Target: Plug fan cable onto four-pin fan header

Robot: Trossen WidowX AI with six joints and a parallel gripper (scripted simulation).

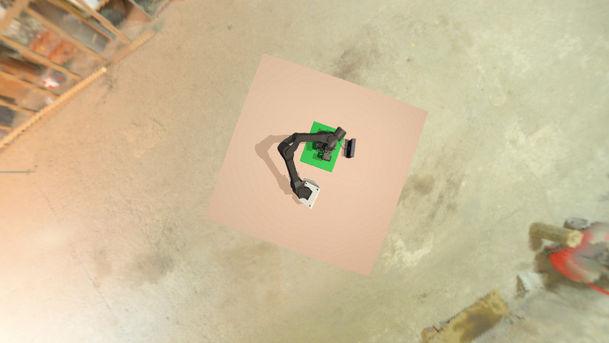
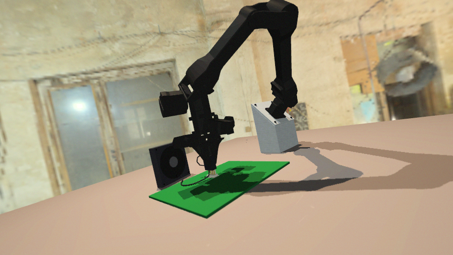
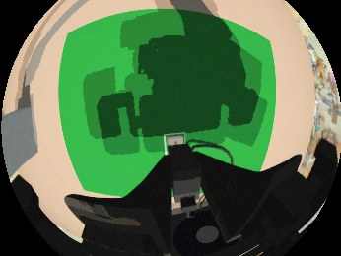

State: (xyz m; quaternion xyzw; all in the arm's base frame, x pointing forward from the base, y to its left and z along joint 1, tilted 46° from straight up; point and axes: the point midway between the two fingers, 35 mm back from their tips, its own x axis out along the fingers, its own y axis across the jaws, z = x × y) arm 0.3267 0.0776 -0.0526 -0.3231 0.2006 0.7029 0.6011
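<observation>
My gripper tip is 10 mm to the left of the four-pin header and 40 mm above it. Round my gripper tip: black plug 10 mm to the right, 10 mm above; black fan 60 mm ahead, 130 mm to the right, 20 mm above; green board 30 mm to the left, 50 mm below.
</observation>
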